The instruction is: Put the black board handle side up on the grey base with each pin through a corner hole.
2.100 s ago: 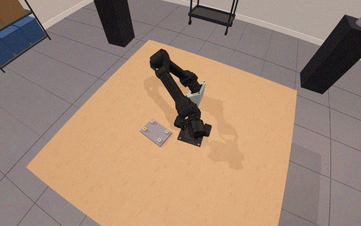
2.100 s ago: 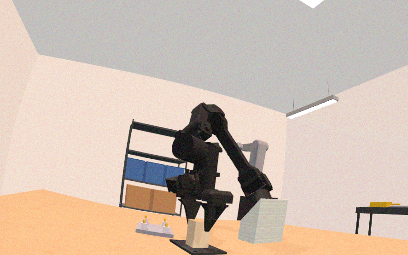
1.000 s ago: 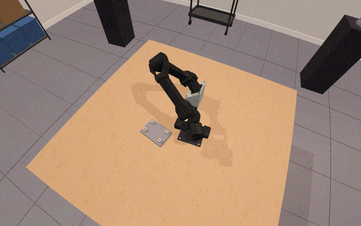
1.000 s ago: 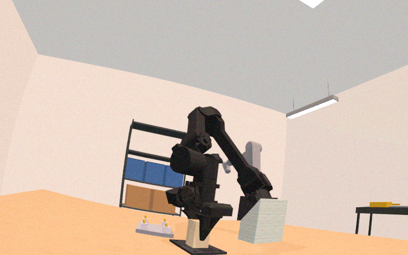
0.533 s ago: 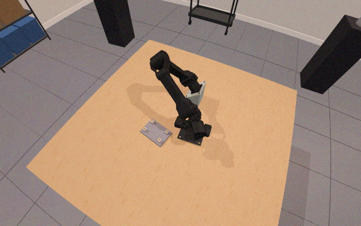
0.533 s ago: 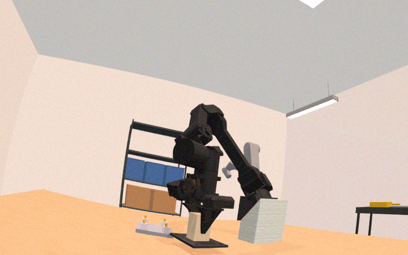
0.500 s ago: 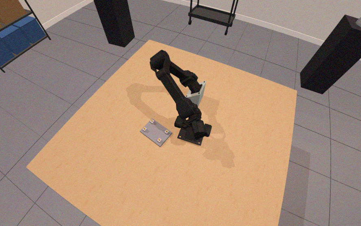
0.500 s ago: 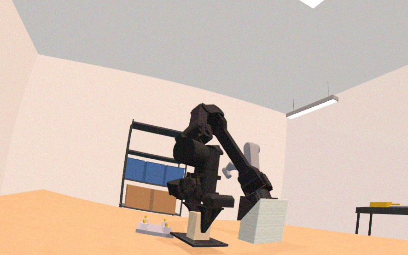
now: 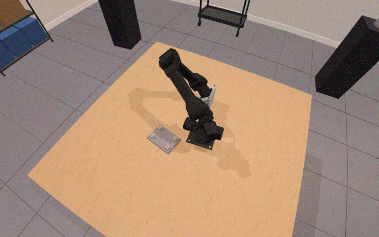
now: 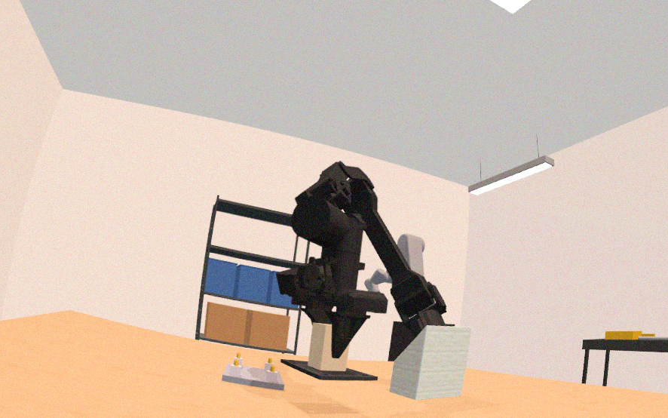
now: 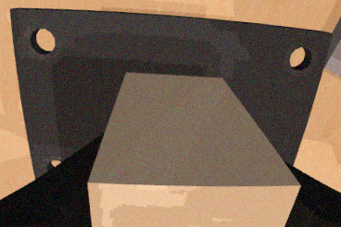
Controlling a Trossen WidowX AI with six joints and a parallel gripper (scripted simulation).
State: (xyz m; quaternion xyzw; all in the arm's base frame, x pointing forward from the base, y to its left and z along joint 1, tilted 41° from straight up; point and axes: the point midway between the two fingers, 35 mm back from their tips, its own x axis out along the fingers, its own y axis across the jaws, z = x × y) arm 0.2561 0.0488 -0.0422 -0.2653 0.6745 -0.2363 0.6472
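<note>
Now: the grey base 5 cm ahead of my gripper tip, 20 cm to the right of it and 8 cm below it. The rest, counted from my gripper tip: black board right at my gripper tip.
</note>
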